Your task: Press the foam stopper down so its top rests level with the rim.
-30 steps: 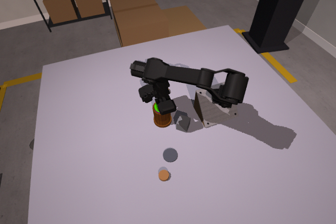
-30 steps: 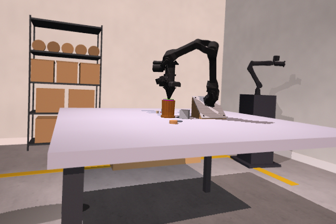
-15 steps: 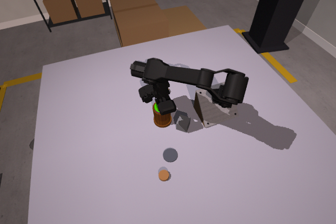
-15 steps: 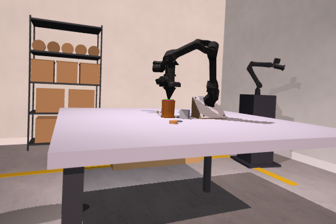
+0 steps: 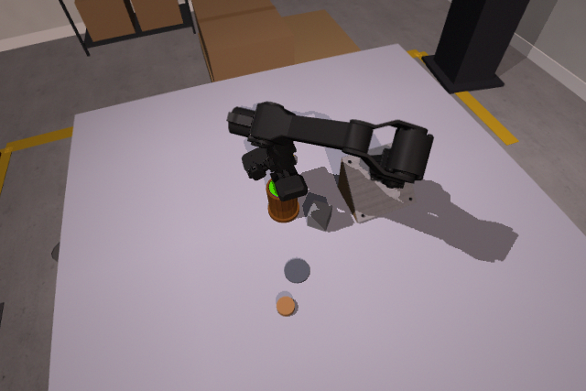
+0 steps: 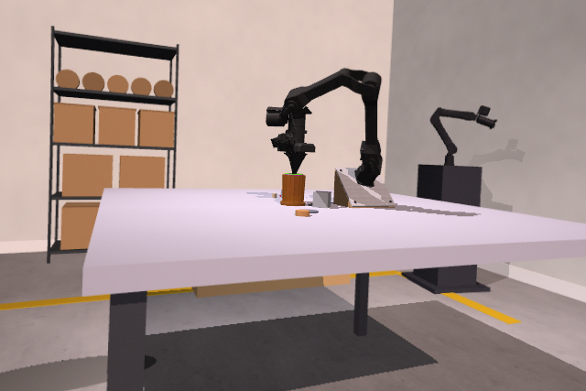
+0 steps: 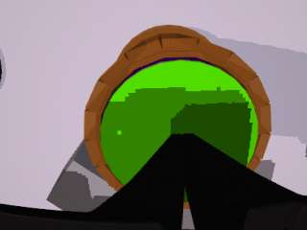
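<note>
Right now my hand is 50 mm above the bright green foam stopper. Round my hand: orange disc (40 mm ahead, 260 mm to the left, 130 mm below); then grey cube (80 mm behind, 50 mm to the left, 110 mm below); then dark grey disc (180 mm to the left, 140 mm below).
</note>
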